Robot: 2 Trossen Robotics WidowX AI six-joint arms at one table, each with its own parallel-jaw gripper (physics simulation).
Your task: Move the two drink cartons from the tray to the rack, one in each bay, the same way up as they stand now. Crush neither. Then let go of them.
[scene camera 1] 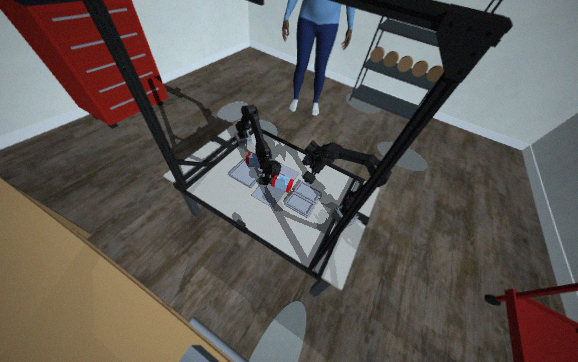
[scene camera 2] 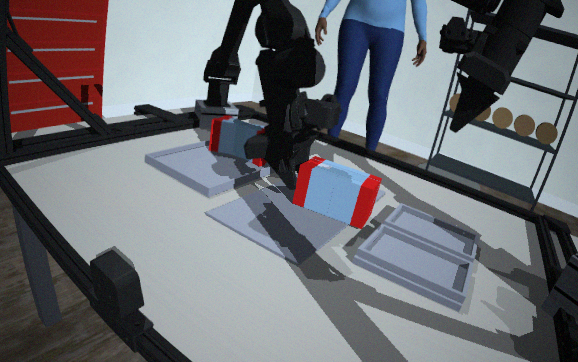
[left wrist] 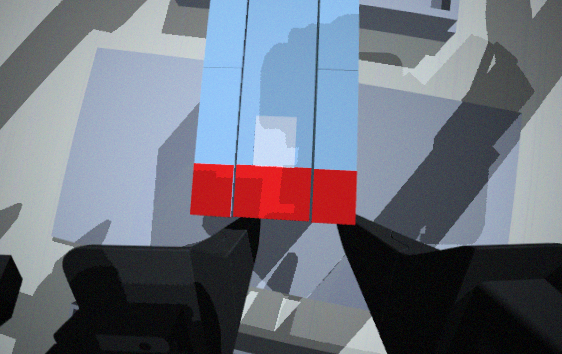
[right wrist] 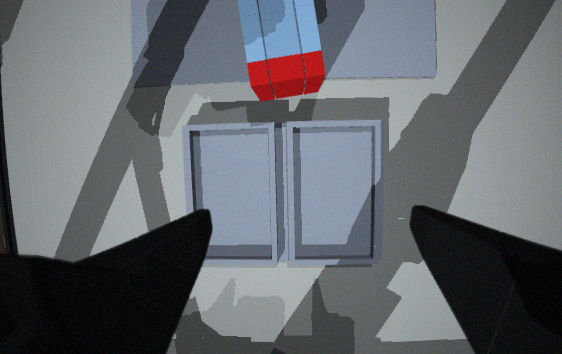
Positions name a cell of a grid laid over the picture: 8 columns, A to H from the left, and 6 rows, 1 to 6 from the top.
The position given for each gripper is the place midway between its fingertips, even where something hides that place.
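A flat grey mat (left wrist: B4) is part of the robot's scene, and the mat also appears in the right wrist view (right wrist: C1). The left gripper (scene camera 2: E4) is visible too, as it is in the left wrist view (left wrist: E4), while the right gripper (scene camera 2: G3), which can also be seen in the right wrist view (right wrist: E4), is open and holds nothing.
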